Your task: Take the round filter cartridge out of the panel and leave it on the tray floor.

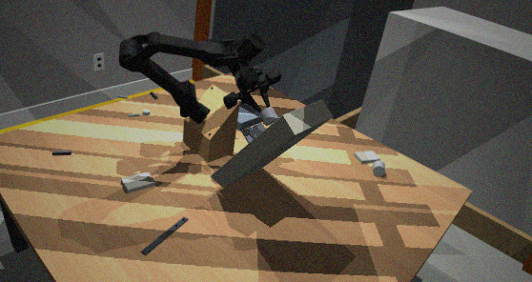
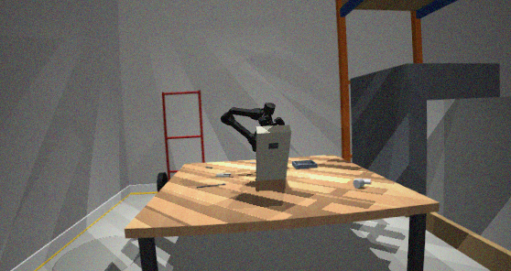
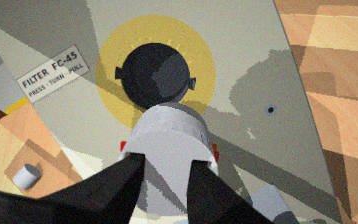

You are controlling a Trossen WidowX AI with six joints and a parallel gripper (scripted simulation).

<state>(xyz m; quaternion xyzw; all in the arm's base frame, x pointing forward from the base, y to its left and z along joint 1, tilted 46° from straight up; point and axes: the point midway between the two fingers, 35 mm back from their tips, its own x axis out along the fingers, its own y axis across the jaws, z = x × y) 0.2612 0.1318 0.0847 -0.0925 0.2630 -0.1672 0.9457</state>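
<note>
Right now my gripper tip is 3 cm short of the grey slab and 9 cm above it. From my gripper tip the other things lie so: blue-grey tray 37 cm behind, 24 cm to the left, 25 cm below.
</note>
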